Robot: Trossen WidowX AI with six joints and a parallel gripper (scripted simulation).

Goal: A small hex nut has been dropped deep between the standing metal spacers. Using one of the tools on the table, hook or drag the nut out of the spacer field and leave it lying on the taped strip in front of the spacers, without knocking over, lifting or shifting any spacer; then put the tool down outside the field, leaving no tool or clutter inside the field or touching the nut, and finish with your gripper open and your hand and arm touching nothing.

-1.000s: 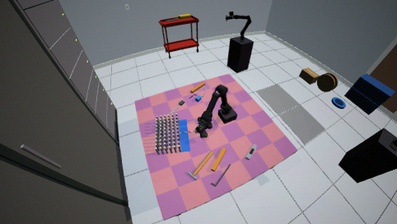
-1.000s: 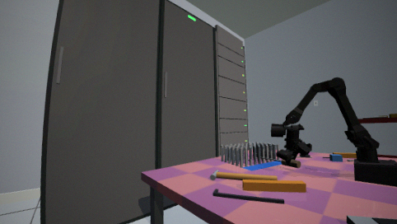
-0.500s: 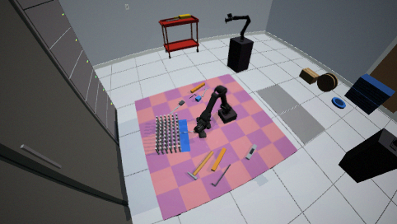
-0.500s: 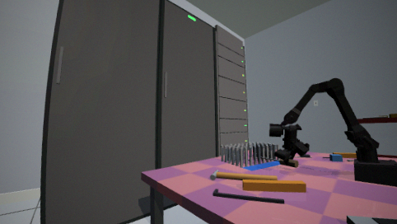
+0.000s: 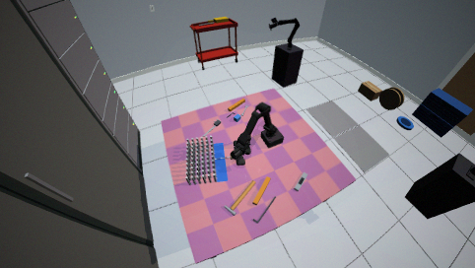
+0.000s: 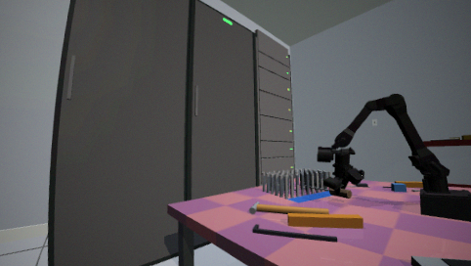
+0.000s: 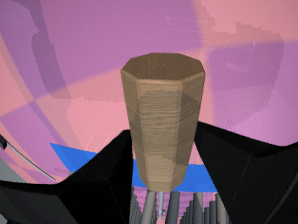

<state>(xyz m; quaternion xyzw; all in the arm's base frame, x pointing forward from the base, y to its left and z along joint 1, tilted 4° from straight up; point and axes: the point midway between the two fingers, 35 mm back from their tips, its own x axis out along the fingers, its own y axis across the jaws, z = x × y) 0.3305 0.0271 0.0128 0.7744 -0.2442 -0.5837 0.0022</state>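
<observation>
My gripper tip is 12 cm short of the blue taped strip, 5 cm to the left of it and 4 cm above it. The rest, counted from my gripper tip: thin-shafted pick (10 cm ahead, 4 cm to the right); grey block (30 cm behind, 43 cm to the left, 2 cm below); blue cube (23 cm behind, 37 cm to the right, 2 cm below).
</observation>
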